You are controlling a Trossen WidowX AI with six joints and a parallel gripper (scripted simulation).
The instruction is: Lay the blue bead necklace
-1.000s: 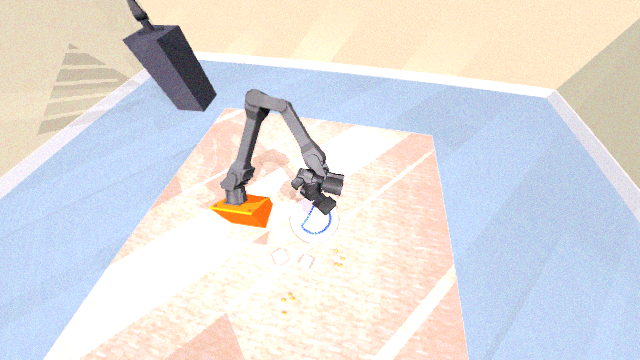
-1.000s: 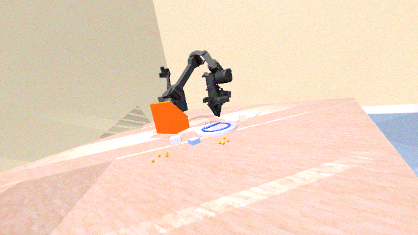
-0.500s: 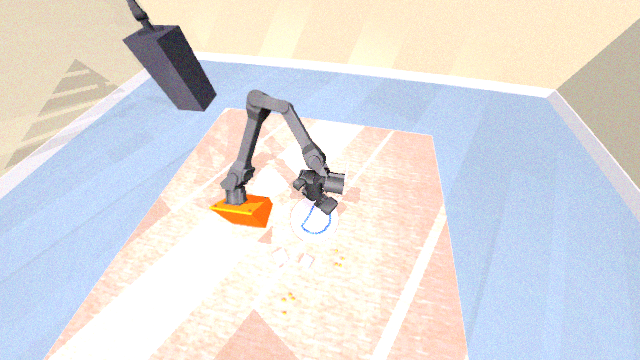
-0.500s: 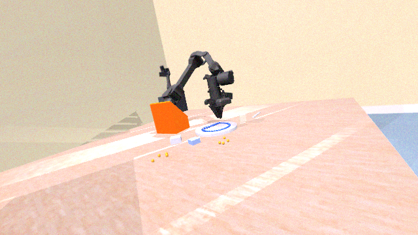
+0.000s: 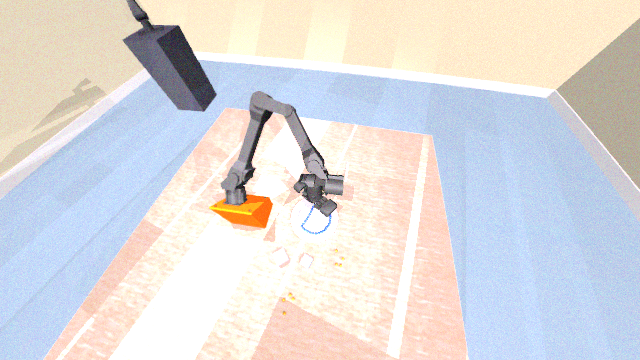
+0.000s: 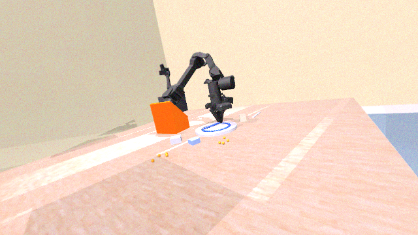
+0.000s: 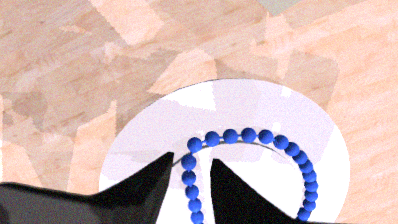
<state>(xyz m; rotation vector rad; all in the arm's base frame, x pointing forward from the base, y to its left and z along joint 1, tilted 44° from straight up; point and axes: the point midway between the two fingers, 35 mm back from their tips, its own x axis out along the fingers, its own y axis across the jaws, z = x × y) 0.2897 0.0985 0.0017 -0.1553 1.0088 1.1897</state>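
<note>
The round white bead board is 1 cm ahead of my gripper tip, 6 cm to the right of it and 1 cm below it. Also, from my gripper tip: white stick 13 cm ahead, 20 cm to the left, 2 cm below; then light blue cube 23 cm to the right, 1 cm below; then beige cube 9 cm ahead, 8 cm to the left.
</note>
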